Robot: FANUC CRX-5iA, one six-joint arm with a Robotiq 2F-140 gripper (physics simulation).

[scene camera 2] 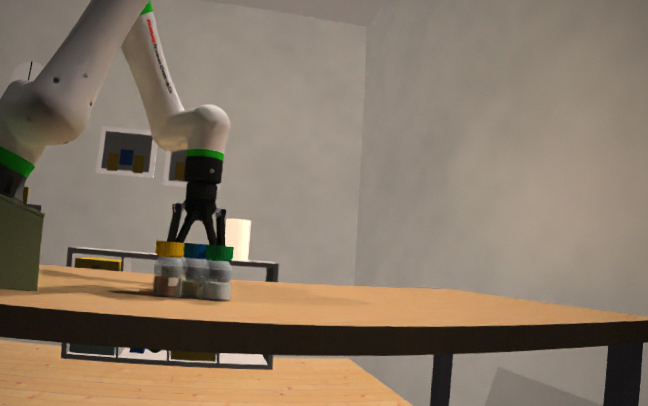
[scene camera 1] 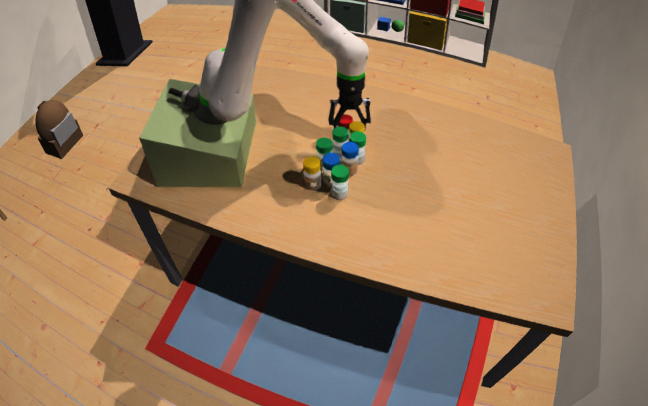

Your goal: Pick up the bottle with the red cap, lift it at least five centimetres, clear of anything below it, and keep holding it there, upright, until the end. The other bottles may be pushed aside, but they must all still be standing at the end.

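Places are measured from the arm's base along level axes (x left, y up, z ahead), in centimetres.
Pixels of known places: gripper, fingertip midpoint: (scene camera 2: 194,276) (scene camera 1: 349,137).
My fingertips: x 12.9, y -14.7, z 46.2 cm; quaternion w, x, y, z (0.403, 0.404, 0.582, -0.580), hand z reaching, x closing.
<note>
Behind a point stands the place of what it marks.
The bottle with the red cap (scene camera 1: 345,120) {x 12.7, y -6.8, z 44.7 cm} is at the back of a tight cluster in the scene camera 1 view. Its cap shows between the fingers and its body is hidden; it does not show in the scene camera 2 view. My gripper (scene camera 1: 350,122) (scene camera 2: 197,241) points straight down around it, fingers partly closed but still apart, with gaps beside the cap. The fingertips are hidden behind bottles. A yellow-capped bottle (scene camera 1: 357,128) {x 9.5, y -6.8, z 49.7 cm} is close at its front right, a green-capped bottle (scene camera 1: 340,134) {x 4.9, y -6.9, z 44.8 cm} in front. More bottles stand nearer, including a front yellow-capped one (scene camera 1: 311,172) {x -12.9, y -8.7, z 40.1 cm} (scene camera 2: 169,272) {x -13.0, y -12.6, z 39.6 cm} and a green-capped one (scene camera 1: 340,180) {x -14.3, y -8.2, z 49.7 cm} (scene camera 2: 219,275) {x -14.5, y -12.5, z 48.9 cm}.
Other bottles in the cluster have green caps (scene camera 1: 324,146) {x -2.3, y -6.9, z 41.3 cm} (scene camera 1: 358,139) {x 4.0, y -6.8, z 51.2 cm} and blue caps (scene camera 1: 350,150) {x -1.9, y -6.8, z 49.9 cm} (scene camera 1: 331,161) {x -8.4, y -6.8, z 45.3 cm}; all those visible stand upright. The green robot base block (scene camera 1: 197,162) {x -20.6, y -5.3, z 3.3 cm} (scene camera 2: 20,245) {x -18.1, y -9.8, z 13.4 cm} is to the left on the table (scene camera 1: 475,210) {x -6.8, y -17.3, z 95.1 cm} (scene camera 2: 400,310) {x -21.3, y -17.4, z 83.7 cm}.
</note>
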